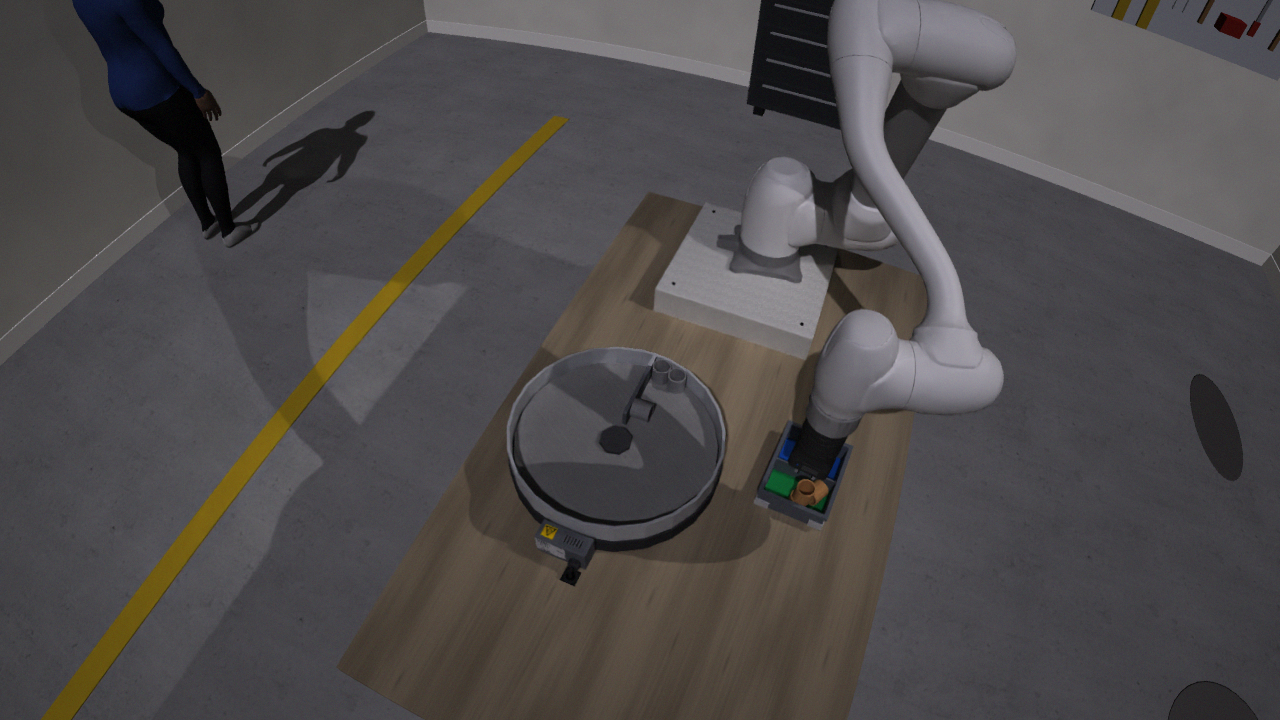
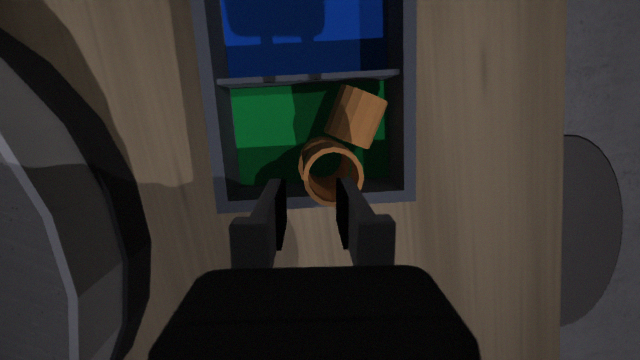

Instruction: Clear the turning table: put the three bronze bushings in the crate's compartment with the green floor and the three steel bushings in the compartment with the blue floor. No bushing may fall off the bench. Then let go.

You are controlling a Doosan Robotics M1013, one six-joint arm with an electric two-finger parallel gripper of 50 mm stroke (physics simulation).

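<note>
My gripper [image 1: 804,479] [image 2: 311,199] is partly open and empty, above the front edge of the crate [image 1: 791,508] [image 2: 409,130]. In the green-floored compartment [image 1: 779,483] [image 2: 262,117], one bronze bushing [image 1: 820,490] [image 2: 356,117] lies on its side at the right. Another bronze bushing [image 1: 798,498] [image 2: 320,190] shows its open end upward near the fingertips, overlapping a further bronze bushing [image 2: 317,145] behind it. The blue-floored compartment [image 1: 786,446] [image 2: 345,20] shows partly, with no bushing seen there. Three steel bushings [image 1: 660,371] [image 1: 677,379] [image 1: 641,410] are on the turning table [image 1: 572,479] [image 2: 74,320].
A thin dark bar [image 1: 637,394] stands on the turning table beside the steel bushings. A divider [image 2: 310,77] separates the crate's compartments. A control box [image 1: 563,544] is at the turning table's front. A person [image 1: 152,80] stands at the far left, beyond the yellow line.
</note>
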